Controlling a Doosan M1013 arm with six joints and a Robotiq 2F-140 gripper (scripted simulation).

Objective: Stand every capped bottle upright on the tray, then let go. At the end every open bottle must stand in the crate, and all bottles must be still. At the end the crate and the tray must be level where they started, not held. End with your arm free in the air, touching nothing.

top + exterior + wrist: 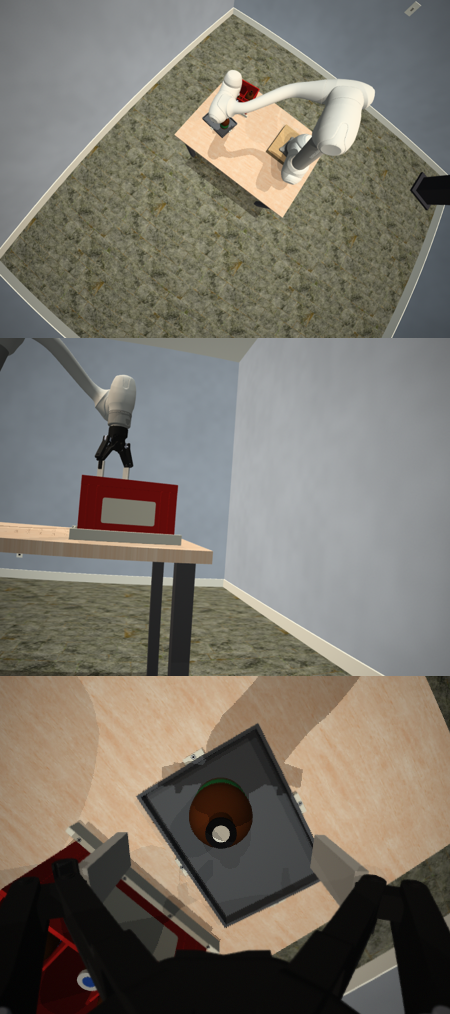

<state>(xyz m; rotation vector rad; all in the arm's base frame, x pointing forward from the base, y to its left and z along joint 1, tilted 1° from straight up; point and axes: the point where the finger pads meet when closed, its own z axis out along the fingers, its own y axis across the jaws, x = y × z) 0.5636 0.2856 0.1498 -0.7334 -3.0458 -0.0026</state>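
My hand is 260 mm to the left of the red crate, 130 mm above it and 110 mm short of it. The rest, counted from my hand: dark grey tray 200 mm below, 60 mm ahead.
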